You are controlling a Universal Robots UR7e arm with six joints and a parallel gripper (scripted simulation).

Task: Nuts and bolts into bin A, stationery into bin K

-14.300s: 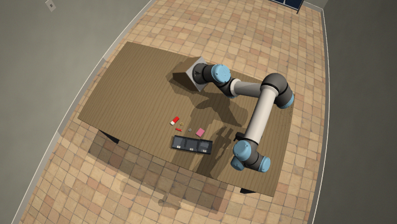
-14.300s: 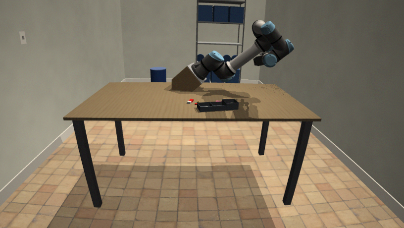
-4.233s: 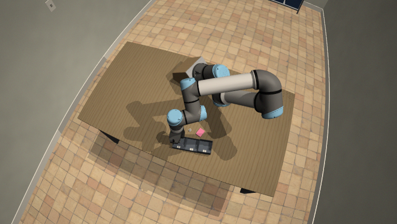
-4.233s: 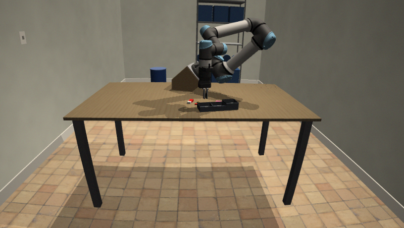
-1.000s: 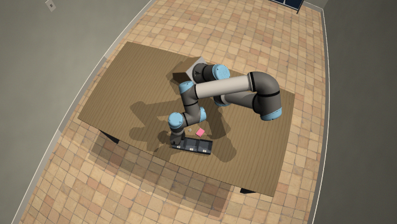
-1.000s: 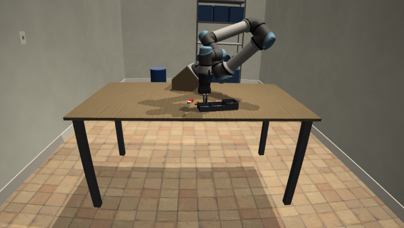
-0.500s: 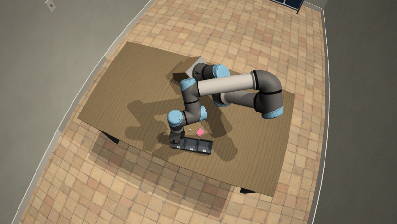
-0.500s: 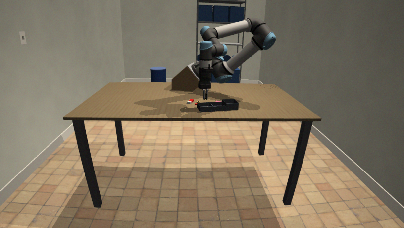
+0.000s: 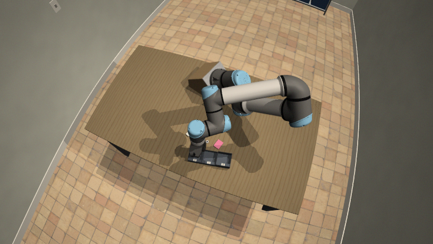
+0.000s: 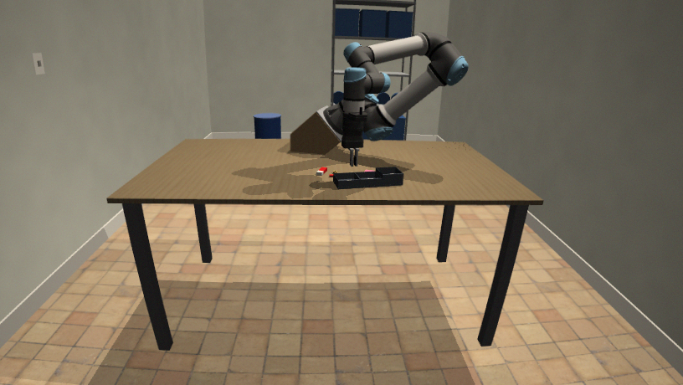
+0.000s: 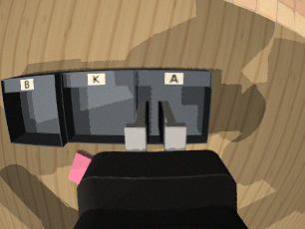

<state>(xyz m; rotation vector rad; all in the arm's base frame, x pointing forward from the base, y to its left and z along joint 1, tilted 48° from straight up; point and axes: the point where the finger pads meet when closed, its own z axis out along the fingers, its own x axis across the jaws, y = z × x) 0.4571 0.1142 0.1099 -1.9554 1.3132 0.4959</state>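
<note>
Now: hand 3 cm past the three joined bins, 5 cm to the right of it and 7 cm above it. The rest, counted from my hand: pink flat block (13 cm behind, 5 cm to the left, 9 cm below); red cylinder (7 cm behind, 8 cm to the right, 9 cm below); white nut (11 cm behind, 2 cm to the right, 9 cm below).
</note>
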